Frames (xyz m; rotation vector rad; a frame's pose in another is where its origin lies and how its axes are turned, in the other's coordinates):
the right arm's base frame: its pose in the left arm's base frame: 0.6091 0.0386 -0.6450 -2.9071 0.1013 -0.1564
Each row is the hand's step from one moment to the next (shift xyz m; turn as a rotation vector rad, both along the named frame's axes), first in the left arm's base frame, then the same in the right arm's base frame.
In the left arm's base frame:
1: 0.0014 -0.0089 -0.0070 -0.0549 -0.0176 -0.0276
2: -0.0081 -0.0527 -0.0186 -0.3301 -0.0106 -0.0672
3: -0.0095 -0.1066 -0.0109 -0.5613 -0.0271 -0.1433
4: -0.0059 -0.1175 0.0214 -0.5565 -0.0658 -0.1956
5: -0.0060 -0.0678 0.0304 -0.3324 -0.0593 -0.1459
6: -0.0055 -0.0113 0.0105 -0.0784 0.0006 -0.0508
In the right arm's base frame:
1: 0.0014 0.0102 0.0050 -0.0557 0.0265 0.0166
2: -0.0056 0.0559 0.0054 -0.3332 0.0443 0.0252
3: -0.0019 0.1066 -0.0142 -0.5686 0.0909 0.0689
4: 0.0057 0.1096 -0.0475 -0.5658 0.1402 0.1115
5: 0.0025 0.0592 -0.0452 -0.3392 0.1099 0.0903
6: -0.0035 0.0089 -0.0133 -0.0828 0.0155 0.0404

